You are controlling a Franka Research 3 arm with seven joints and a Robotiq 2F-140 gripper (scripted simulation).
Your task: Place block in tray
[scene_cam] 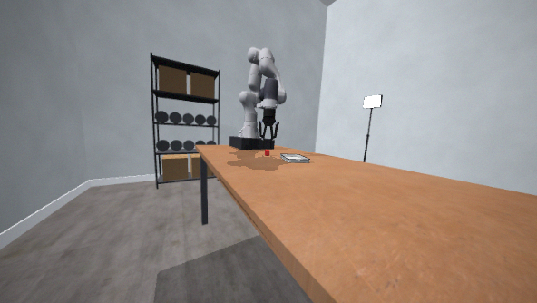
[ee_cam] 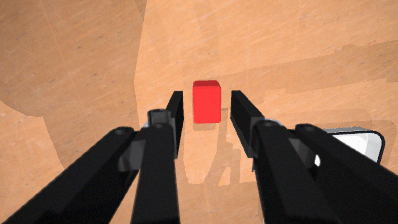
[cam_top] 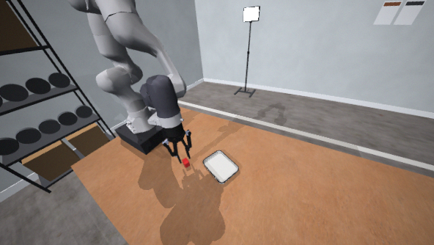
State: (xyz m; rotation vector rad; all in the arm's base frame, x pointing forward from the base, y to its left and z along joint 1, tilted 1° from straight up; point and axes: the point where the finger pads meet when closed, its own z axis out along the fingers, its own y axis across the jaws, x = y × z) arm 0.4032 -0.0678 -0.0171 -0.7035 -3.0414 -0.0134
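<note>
Right now the red block is 6 cm below my hand. From my hand the other things lie so: white tray: 18 cm ahead, 7 cm to the left, 6 cm below.
</note>
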